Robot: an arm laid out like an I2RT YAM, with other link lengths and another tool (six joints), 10 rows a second.
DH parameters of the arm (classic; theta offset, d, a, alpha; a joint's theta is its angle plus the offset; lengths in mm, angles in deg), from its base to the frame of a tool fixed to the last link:
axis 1: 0 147.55 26 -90
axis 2: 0 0 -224.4 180
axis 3: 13.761 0 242.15 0
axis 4: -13.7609 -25.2 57.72 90
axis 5: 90 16.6 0 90
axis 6: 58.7 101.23 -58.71 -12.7
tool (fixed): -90 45.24 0 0
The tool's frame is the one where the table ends.
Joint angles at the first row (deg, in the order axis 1, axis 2, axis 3, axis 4, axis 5, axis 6):
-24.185 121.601 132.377 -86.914 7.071 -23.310
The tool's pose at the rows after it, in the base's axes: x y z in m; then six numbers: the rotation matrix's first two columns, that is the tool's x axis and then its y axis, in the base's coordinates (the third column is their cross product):
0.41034 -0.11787 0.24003 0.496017 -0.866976 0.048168 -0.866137 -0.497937 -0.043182
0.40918 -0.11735 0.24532 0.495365 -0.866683 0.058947 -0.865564 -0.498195 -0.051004
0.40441 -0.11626 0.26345 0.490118 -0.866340 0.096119 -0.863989 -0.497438 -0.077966
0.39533 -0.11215 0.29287 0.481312 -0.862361 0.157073 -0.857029 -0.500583 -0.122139
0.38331 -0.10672 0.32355 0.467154 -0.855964 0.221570 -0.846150 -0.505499 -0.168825
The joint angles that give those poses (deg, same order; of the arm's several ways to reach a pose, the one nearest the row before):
-24.184 121.449 132.378 -86.915 7.049 -23.310
-24.184 120.684 132.379 -86.916 7.049 -23.310
-24.316 118.036 132.372 -86.912 7.049 -23.311
-24.315 113.666 132.374 -86.913 7.049 -23.310
-24.315 108.965 132.372 -86.912 7.049 -23.310

